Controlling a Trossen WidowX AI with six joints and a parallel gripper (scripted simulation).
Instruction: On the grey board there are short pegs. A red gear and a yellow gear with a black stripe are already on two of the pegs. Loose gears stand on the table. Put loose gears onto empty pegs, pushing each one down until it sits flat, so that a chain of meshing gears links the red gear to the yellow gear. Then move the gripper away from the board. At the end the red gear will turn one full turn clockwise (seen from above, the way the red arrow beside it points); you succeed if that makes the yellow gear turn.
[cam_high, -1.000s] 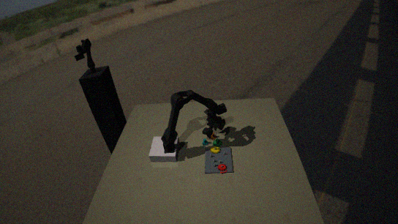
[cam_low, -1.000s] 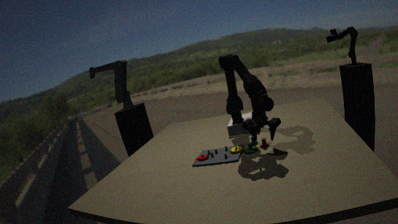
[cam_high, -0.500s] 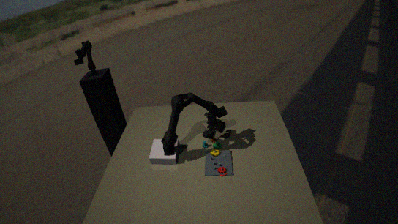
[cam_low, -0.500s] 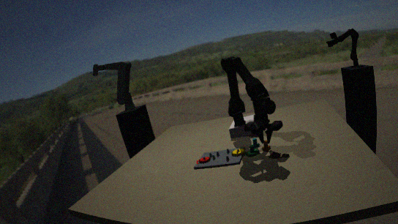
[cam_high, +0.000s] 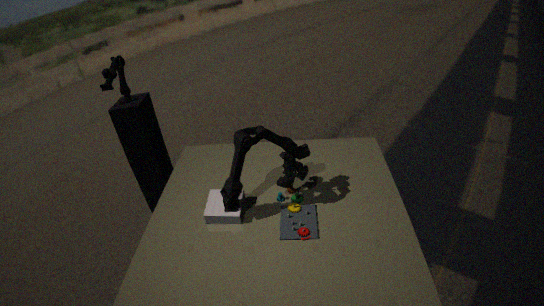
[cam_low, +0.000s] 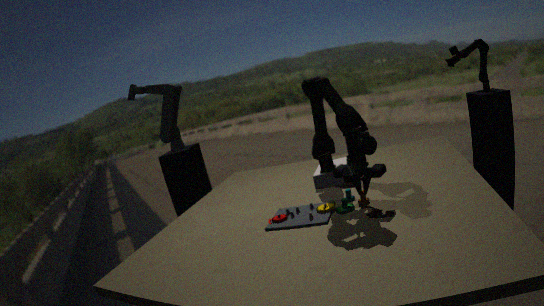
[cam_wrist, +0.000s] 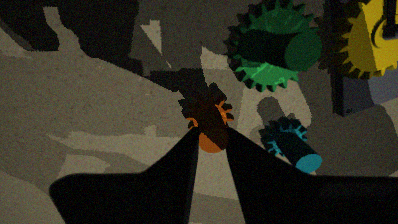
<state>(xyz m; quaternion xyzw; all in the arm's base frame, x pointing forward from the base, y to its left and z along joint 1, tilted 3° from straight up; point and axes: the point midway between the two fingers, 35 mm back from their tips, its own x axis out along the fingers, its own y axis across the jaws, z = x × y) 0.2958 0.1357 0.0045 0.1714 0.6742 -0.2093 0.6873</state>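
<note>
My gripper tip is now 3 cm short of the red gear, 29 cm to the left of it and 2 cm above it. From my gripper tip the other things lie so: teal gear 6 cm behind, 5 cm to the right, 2 cm below; then green gear 3 cm ahead, 7 cm to the right, 2 cm below; then orange gear 1 cm below.
</note>
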